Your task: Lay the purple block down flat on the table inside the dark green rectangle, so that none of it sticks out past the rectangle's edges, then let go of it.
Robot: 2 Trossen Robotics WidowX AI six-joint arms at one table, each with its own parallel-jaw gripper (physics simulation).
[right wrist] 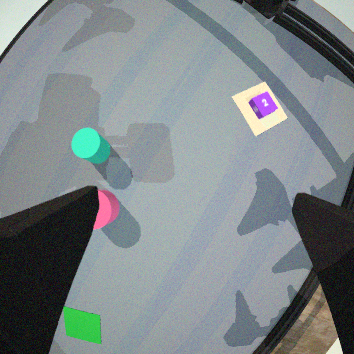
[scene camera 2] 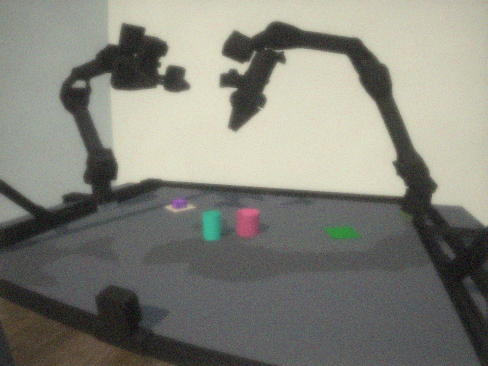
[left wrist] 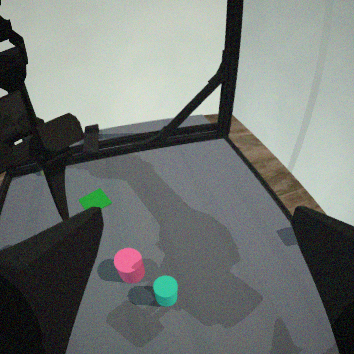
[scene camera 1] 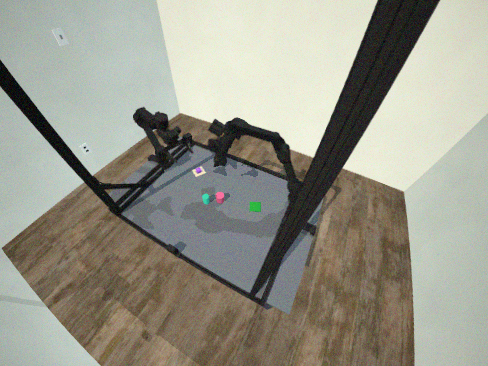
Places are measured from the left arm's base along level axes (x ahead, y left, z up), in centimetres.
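Where they show: left gripper, fingertip midpoint: (scene camera 2: 173, 86) (left wrist: 202, 217) (scene camera 1: 185, 157); right gripper, fingertip midpoint: (right wrist: 201, 200) (scene camera 2: 231, 130); left arm's base at its link origin: (right wrist: 263, 4) (scene camera 2: 102, 201) (scene camera 1: 165, 165); right arm's base at its link origin: (scene camera 2: 416, 211) (scene camera 1: 293, 198).
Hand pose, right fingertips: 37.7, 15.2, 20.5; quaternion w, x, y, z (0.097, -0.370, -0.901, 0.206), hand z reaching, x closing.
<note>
Things, the pixels of their centre, and the offset from my right fingertips, as dx, dy, dz. "*": a spot on its surface instead.
- purple block at the middle of its body: (right wrist: 262, 104) (scene camera 2: 179, 204) (scene camera 1: 198, 170) -19.0, -1.0, -21.5
- cream square at a spot on its surface: (right wrist: 255, 125) * -15.9, +0.6, -22.3
- green rectangle at a spot on its surface: (right wrist: 83, 326) (scene camera 2: 341, 231) (left wrist: 92, 201) (scene camera 1: 255, 206) * +26.8, +5.9, -22.3
- teal cylinder at the middle of its body: (right wrist: 91, 146) (left wrist: 165, 291) (scene camera 2: 212, 225) (scene camera 1: 206, 199) +4.2, -12.6, -19.7
- pink cylinder at the middle of its body: (right wrist: 97, 207) (left wrist: 129, 265) (scene camera 2: 248, 222) (scene camera 1: 220, 197) +9.1, -6.0, -20.0
The purple block (scene camera 1: 198, 170) (scene camera 2: 179, 203) (right wrist: 263, 104), with a white 2 on its upper face, sits on a cream square (scene camera 2: 171, 208) (right wrist: 255, 125). The green rectangle (scene camera 1: 255, 207) (scene camera 2: 343, 232) (left wrist: 95, 199) (right wrist: 83, 326) lies flat on the table, on the right in both scene views, apart from the block. My left gripper (scene camera 2: 187, 86) (left wrist: 202, 217) is open and empty, high above the table; the block does not show in its wrist view. My right gripper (scene camera 1: 219, 163) (scene camera 2: 234, 127) (right wrist: 201, 200) is open and empty, pointing down high above the table.
A teal cylinder (scene camera 1: 206, 199) (scene camera 2: 212, 225) (left wrist: 166, 290) (right wrist: 87, 143) and a pink cylinder (scene camera 1: 220, 197) (scene camera 2: 248, 223) (left wrist: 129, 265) (right wrist: 106, 209) stand upright side by side between block and rectangle. A black frame (left wrist: 197, 134) borders the table. Arm shadows cross the table.
</note>
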